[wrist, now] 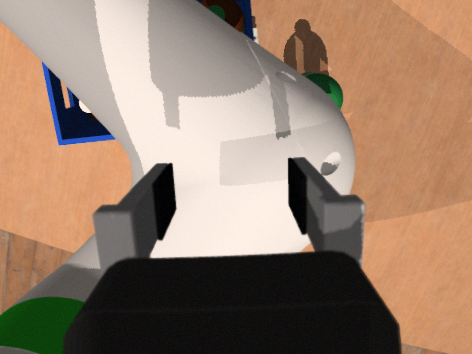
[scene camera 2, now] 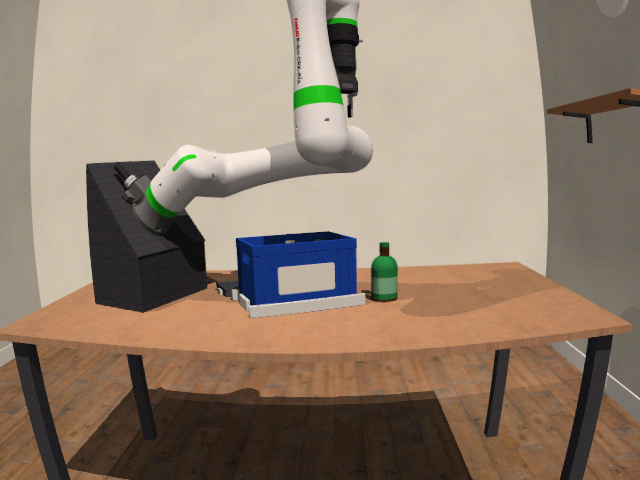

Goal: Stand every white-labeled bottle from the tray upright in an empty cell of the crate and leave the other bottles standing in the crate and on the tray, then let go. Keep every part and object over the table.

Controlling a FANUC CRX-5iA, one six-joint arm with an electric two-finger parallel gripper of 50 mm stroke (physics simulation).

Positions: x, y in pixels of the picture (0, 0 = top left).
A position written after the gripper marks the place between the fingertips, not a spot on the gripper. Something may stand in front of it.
Scene:
gripper: wrist 231, 184; scene camera 2 340, 116

